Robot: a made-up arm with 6 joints. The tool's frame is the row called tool. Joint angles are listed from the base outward.
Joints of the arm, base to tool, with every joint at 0 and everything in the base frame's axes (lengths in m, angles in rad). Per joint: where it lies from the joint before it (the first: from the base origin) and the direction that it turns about. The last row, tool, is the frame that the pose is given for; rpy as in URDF.
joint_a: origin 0 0 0.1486 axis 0 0 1
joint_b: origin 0 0 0 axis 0.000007 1 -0.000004
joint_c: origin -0.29 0 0.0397 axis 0.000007 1 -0.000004
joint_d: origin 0.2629 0 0.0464 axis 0.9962 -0.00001 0.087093
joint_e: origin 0 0 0 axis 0.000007 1 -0.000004
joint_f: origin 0.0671 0 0.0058 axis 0.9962 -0.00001 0.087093
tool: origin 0 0 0 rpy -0.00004 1.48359 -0.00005
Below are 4 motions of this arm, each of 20 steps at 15 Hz.
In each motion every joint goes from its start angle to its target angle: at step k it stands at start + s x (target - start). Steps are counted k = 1, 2, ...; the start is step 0. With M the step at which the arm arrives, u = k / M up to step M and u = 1 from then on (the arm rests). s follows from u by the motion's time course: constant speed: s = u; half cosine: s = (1 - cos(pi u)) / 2; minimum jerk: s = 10 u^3 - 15 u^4 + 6 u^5.
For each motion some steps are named. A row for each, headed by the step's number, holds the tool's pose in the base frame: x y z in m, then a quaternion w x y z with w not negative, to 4 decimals.
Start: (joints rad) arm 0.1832 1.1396 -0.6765 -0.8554 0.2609 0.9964
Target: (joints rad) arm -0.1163 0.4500 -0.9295 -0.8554 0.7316 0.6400
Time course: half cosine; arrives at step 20
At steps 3, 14, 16, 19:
3: 0.2204 0.0225 0.3301 0.5089 0.0434 0.8596 -0.0145
14: 0.0790 -0.0345 0.4572 0.6529 0.1635 0.7126 -0.1978
16: 0.0490 -0.0367 0.4679 0.6654 0.1850 0.6878 -0.2234
19: 0.0237 -0.0368 0.4745 0.6740 0.2027 0.6674 -0.2433

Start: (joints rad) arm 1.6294 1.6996 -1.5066 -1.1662 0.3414 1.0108
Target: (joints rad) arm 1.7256 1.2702 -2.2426 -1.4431 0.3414 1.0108
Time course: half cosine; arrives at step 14
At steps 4, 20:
4: -0.0079 0.3796 0.4891 0.5934 -0.4887 0.5150 0.3793
20: 0.0075 0.0977 0.7346 0.7823 -0.1611 0.2712 0.5372

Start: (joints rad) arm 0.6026 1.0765 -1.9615 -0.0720 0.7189 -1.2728
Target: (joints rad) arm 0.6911 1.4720 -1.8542 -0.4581 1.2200 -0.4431
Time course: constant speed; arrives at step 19
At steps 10, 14, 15, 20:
10: 0.1738 0.1128 0.6118 0.5824 -0.5281 0.5874 -0.1921
14: 0.2044 0.1347 0.5820 0.5084 -0.5116 0.6701 -0.1754
15: 0.2113 0.1398 0.5742 0.4894 -0.5049 0.6895 -0.1737
20: 0.2365 0.1593 0.5420 0.4133 -0.4684 0.7606 -0.1769

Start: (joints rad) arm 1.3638 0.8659 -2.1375 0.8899 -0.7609 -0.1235
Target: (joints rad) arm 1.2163 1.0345 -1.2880 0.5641 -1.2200 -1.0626
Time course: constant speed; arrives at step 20
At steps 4, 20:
4: 0.0182 -0.0834 0.7076 0.6219 0.3071 0.0390 0.7193
20: 0.0778 0.1128 0.5871 0.9504 0.1051 0.2399 0.1678

